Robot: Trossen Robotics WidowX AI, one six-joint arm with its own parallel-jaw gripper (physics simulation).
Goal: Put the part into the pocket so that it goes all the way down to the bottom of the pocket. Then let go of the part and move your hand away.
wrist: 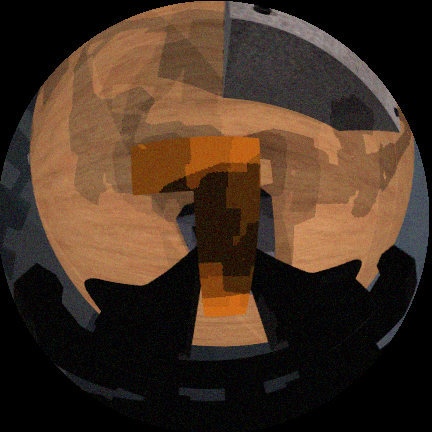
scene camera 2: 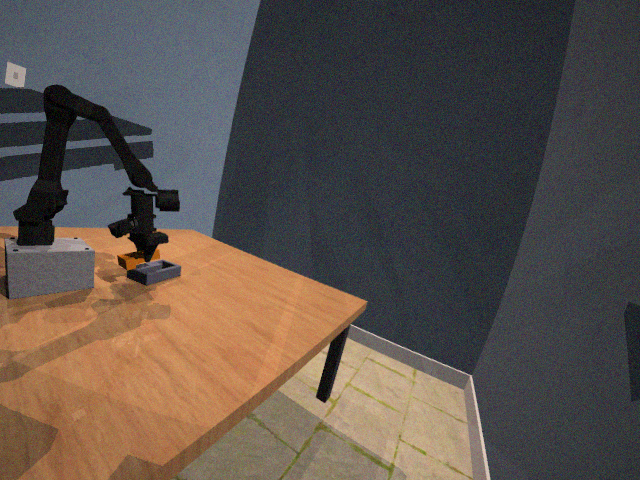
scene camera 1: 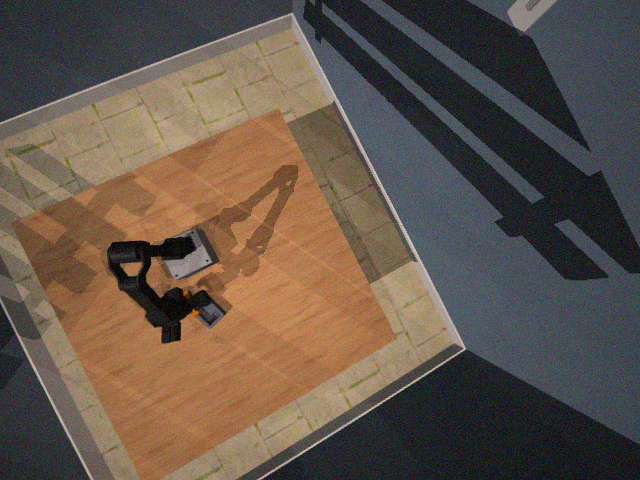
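Where they show: gripper, fingertip midpoint: [wrist: 221, 249] [scene camera 2: 145, 260] [scene camera 1: 194, 306]; arm's base, origin of the base link: [scene camera 2: 35, 242] [scene camera 1: 185, 246].
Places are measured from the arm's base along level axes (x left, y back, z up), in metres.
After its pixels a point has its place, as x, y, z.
The orange part [scene camera 1: 187, 293] {-0.080, -0.184, -0.018} [scene camera 2: 128, 260] {-0.136, -0.184, -0.017} [wrist: 162, 167] {-0.119, -0.188, -0.015} looks L-shaped in the wrist view. My gripper [scene camera 1: 190, 303] {-0.087, -0.247, -0.039} [scene camera 2: 148, 254] {-0.087, -0.247, -0.039} [wrist: 221, 249] {-0.087, -0.247, -0.039} is shut on its long arm; the short arm sticks out to the left there. The grey-blue pocket block [scene camera 1: 217, 318] {-0.032, -0.340, -0.069} [scene camera 2: 161, 277] {-0.112, -0.290, -0.091} [wrist: 185, 233] {-0.120, -0.254, -0.069} sits on the table, its open recess showing in both scene views. The part is at the pocket's upper-left side in scene camera 1 and behind it in scene camera 2, outside the visible recess. It partly covers the pocket in the wrist view. Its exact height and any contact are hidden.
The arm's grey base block [scene camera 1: 192, 264] {-0.007, -0.082, -0.001} [scene camera 2: 50, 273] {-0.099, -0.023, -0.051} [wrist: 285, 65] stands near the pocket on the wooden table [scene camera 1: 289, 310] {0.265, -0.457, -0.104} [scene camera 2: 242, 341] {-0.509, -0.305, -0.105} [wrist: 100, 240] {-0.291, -0.313, -0.105}. The table's near edge and corner show in scene camera 2. Shadows of the arm cross the table.
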